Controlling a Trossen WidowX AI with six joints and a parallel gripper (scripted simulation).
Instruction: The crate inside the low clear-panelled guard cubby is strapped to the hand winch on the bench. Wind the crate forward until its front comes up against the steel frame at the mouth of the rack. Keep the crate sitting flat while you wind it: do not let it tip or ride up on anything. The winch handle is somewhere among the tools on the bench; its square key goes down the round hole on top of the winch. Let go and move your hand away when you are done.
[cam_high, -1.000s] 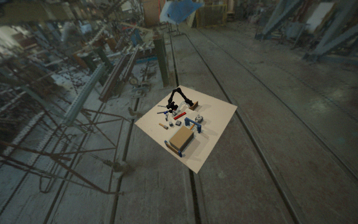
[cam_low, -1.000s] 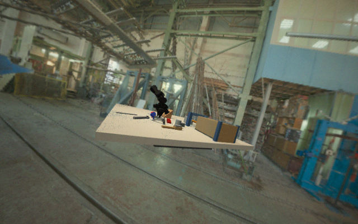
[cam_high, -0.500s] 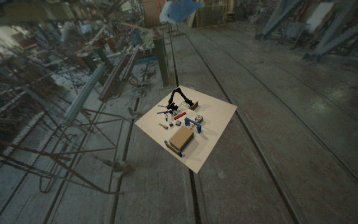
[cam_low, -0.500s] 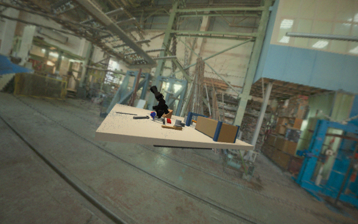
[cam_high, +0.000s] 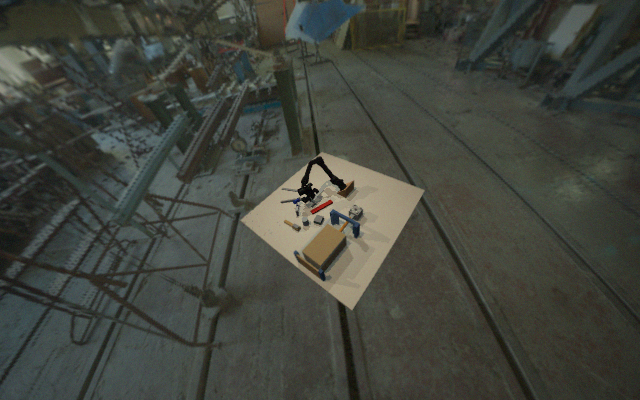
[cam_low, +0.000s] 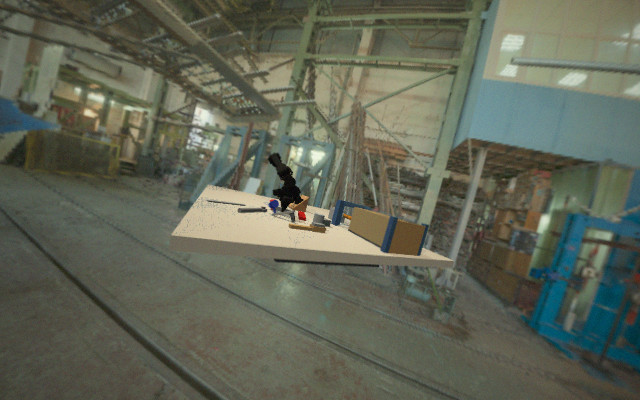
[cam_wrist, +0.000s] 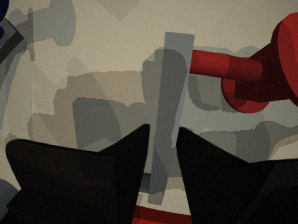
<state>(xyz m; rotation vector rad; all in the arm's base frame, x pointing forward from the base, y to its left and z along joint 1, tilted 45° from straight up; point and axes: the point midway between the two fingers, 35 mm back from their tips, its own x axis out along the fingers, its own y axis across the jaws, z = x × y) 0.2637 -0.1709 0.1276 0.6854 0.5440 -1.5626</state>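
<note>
Right now the red knob is 40 mm to the right of my gripper tip, 40 mm behind it and 20 mm above it. Also, from my gripper tip: grey block: 200 mm to the left, 150 mm ahead, 10 mm above; then winch handle: 10 mm to the right, 10 mm behind, 10 mm above; then red bar: 130 mm to the left.
</note>
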